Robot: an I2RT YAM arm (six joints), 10 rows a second.
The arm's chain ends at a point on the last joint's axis. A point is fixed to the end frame.
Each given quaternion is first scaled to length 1.
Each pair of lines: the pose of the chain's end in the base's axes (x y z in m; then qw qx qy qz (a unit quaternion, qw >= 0)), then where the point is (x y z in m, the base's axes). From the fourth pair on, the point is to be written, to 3 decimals.
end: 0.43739, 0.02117, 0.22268, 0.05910, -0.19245, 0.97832, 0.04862
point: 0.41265 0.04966 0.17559
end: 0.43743, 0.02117, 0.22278, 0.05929, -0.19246, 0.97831, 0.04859
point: 0.41270 0.04966 0.17568
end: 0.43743, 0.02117, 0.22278, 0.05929, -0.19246, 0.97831, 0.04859
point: 0.41270 0.04966 0.17568
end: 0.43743, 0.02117, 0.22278, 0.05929, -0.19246, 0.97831, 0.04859
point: 0.413 0.050 0.176
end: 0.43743, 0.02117, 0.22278, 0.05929, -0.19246, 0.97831, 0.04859
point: 0.413 0.050 0.176
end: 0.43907, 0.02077, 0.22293, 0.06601, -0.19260, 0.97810, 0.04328
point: 0.415 0.049 0.175
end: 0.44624, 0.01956, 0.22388, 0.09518, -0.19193, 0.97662, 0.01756
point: 0.426 0.046 0.174
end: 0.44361, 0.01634, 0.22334, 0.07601, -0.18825, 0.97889, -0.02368
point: 0.422 0.039 0.171
